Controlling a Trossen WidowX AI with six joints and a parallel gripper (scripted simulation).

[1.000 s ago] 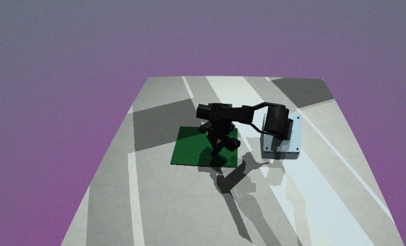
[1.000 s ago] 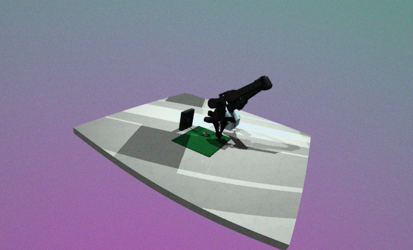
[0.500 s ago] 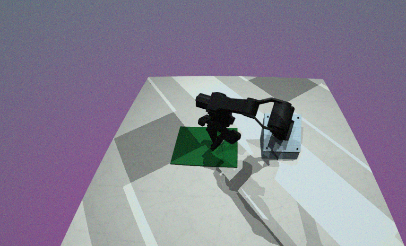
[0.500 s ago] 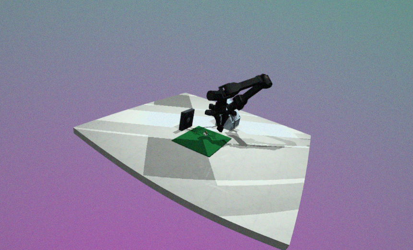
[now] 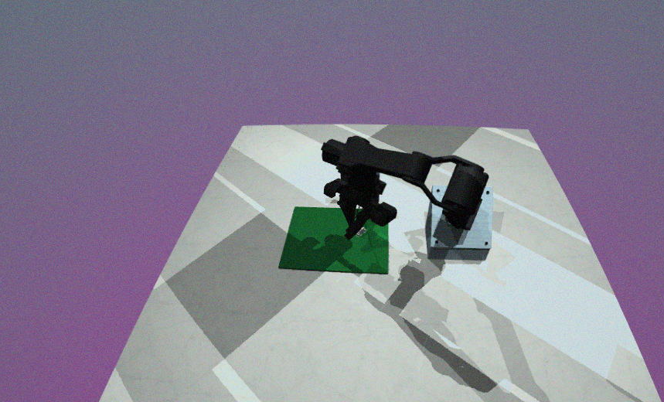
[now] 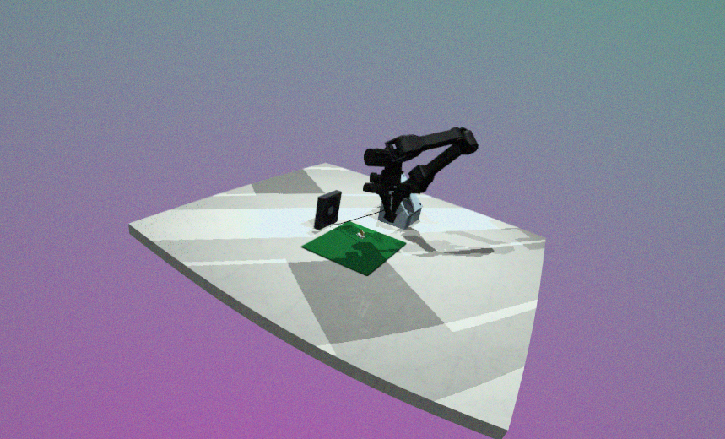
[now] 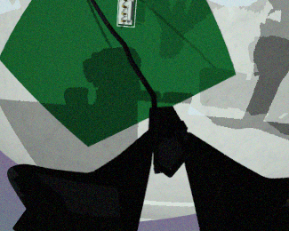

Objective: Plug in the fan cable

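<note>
Right now the pale header is 9 cm to the right of my gripper tip and 12 cm below it. Also, from my gripper tip: green board: 7 cm ahead, 6 cm to the right, 14 cm below; then black square fan: 2 cm ahead, 23 cm to the right, 6 cm below; then black plug: 1 cm ahead, 1 cm to the left.
</note>
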